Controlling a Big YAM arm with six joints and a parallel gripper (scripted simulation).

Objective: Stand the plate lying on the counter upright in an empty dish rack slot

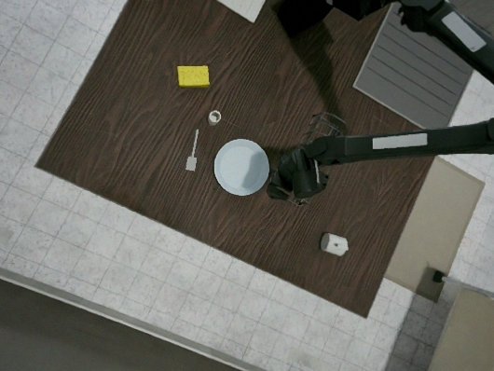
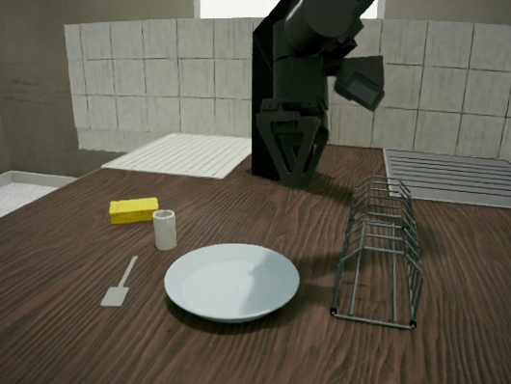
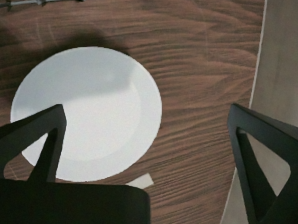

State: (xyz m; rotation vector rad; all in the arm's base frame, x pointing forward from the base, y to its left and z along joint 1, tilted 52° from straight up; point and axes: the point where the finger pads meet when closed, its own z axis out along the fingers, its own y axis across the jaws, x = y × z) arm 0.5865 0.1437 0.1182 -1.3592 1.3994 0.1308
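The plate lies 180 mm below my hand and 100 mm to the right of it. Also, from my hand: white mat (660 mm to the right, 610 mm behind, 190 mm below); grey draining board (830 mm behind, 190 mm below, 170 mm to the left); white mug (350 mm to the left, 160 mm below, 10 mm behind).
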